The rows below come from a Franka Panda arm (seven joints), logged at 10 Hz.
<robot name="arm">
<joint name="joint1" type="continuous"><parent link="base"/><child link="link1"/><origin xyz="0 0 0.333"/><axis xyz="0 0 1"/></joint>
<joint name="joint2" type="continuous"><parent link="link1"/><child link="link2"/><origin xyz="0 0 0" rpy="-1.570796 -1.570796 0"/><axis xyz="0 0 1"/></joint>
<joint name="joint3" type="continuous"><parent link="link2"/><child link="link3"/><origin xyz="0.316 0 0" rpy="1.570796 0 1.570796"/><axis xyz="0 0 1"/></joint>
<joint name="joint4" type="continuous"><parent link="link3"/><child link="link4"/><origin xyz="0.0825 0 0" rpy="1.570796 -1.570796 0"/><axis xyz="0 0 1"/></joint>
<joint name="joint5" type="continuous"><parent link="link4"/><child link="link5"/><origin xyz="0.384 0.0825 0" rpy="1.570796 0 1.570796"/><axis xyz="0 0 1"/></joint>
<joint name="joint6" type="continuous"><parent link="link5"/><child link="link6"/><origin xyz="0 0 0" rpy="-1.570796 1.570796 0"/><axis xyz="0 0 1"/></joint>
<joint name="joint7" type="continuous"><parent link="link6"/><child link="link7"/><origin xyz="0 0.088 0" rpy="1.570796 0 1.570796"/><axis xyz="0 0 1"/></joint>
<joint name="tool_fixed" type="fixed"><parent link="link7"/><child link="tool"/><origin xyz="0 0 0.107"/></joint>
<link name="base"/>
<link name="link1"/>
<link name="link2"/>
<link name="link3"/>
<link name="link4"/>
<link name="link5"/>
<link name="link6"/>
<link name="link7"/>
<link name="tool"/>
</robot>
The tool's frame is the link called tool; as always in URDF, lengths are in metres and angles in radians. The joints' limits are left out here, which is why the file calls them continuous.
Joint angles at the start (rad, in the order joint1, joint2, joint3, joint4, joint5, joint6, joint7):
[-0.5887 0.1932 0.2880 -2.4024 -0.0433 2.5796 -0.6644]
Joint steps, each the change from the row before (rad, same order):
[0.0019 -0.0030 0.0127 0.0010 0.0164 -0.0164 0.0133]
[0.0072 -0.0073 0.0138 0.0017 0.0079 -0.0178 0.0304]
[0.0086 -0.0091 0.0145 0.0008 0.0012 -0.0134 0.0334]
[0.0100 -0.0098 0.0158 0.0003 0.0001 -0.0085 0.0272]
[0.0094 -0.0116 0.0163 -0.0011 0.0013 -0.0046 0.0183]
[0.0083 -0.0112 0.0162 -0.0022 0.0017 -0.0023 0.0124]
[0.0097 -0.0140 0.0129 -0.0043 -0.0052 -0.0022 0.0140]
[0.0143 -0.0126 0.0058 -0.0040 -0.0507 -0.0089 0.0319]
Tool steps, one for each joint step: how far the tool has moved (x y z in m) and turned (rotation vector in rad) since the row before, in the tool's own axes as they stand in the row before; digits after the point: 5 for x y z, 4 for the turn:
[0.00363 -0.00612 -0.00048 0.0154 -0.0036 0.0126]
[0.00580 -0.00860 -0.00249 0.0087 -0.0051 0.0159]
[0.00630 -0.00962 -0.00331 0.0019 -0.0038 0.0111]
[0.00698 -0.01079 -0.00383 -0.0017 -0.0002 0.0013]
[0.00662 -0.01093 -0.00447 -0.0039 0.0033 -0.0066]
[0.00593 -0.01063 -0.00405 -0.0041 0.0042 -0.0110]
[0.00479 -0.01021 -0.00445 -0.0092 0.0018 -0.0132]
[0.00356 -0.00974 -0.00322 -0.0296 -0.0179 -0.0294]

